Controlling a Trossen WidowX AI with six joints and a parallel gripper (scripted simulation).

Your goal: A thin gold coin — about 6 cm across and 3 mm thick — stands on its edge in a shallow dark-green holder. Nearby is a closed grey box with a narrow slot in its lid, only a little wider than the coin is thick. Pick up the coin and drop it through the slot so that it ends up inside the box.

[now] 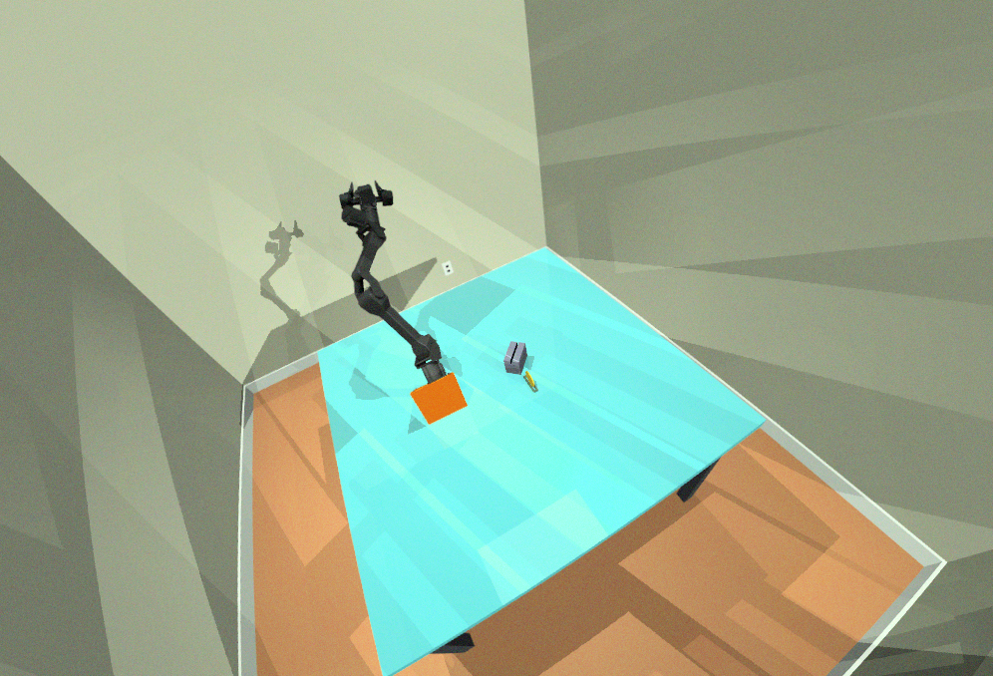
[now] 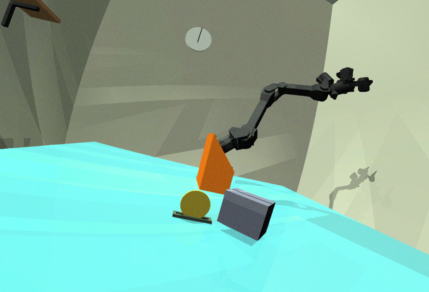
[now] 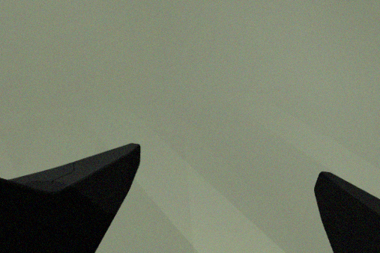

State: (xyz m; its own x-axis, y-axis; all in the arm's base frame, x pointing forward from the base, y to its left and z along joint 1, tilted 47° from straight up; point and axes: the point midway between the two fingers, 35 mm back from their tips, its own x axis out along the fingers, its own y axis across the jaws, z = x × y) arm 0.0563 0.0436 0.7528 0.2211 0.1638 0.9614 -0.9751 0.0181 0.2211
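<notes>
My gripper tip is now 17 cm short of the gold coin, 72 cm to the left of it and 62 cm above it.
</notes>
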